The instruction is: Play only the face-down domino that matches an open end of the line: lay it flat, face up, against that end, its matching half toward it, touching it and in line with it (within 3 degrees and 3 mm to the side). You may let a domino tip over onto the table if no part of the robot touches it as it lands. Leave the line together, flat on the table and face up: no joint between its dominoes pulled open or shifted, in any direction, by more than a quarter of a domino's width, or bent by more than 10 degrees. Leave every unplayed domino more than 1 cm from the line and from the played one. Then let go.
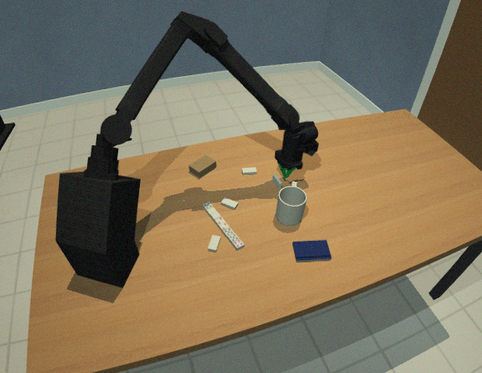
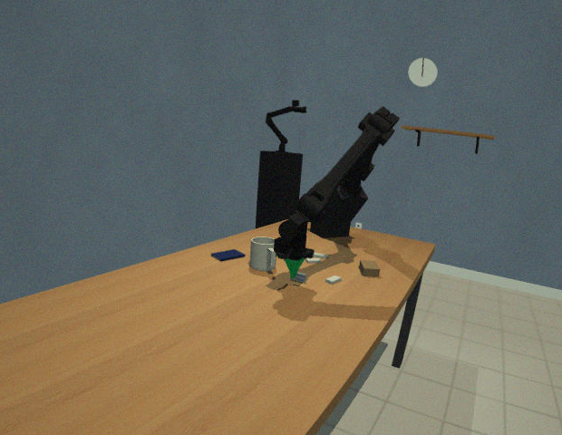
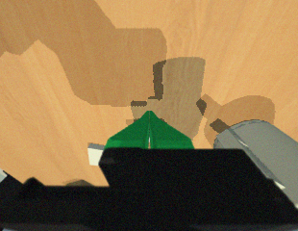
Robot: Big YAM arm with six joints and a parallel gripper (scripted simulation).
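The grey tile lies 13 cm behind my hand, 8 cm to the left of it and 2 cm below it. The rest, counted from my hand: brown block: 30 cm behind, 12 cm to the left, 1 cm below.
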